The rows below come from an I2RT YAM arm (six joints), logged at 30 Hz.
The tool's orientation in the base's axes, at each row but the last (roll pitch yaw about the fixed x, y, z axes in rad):
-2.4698 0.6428 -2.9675
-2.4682 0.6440 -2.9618
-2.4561 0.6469 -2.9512
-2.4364 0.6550 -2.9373
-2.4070 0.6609 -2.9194
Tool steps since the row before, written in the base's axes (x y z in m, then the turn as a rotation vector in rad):
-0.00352 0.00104 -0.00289 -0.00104 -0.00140 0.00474
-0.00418 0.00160 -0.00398 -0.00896 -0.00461 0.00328
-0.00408 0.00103 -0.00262 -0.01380 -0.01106 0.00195
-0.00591 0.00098 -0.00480 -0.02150 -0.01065 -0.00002
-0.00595 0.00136 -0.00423 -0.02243 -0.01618 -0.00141
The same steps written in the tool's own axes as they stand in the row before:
0.00436 0.00149 -0.00075 -0.00183 -0.00377 -0.00282
0.00545 0.00237 -0.00076 0.00574 -0.00754 -0.00475
0.00462 0.00125 -0.00129 0.01131 -0.01334 -0.00328
0.00736 0.00190 -0.00109 0.01842 -0.01378 -0.00682
0.00694 0.00193 -0.00180 0.02095 -0.01777 -0.00350

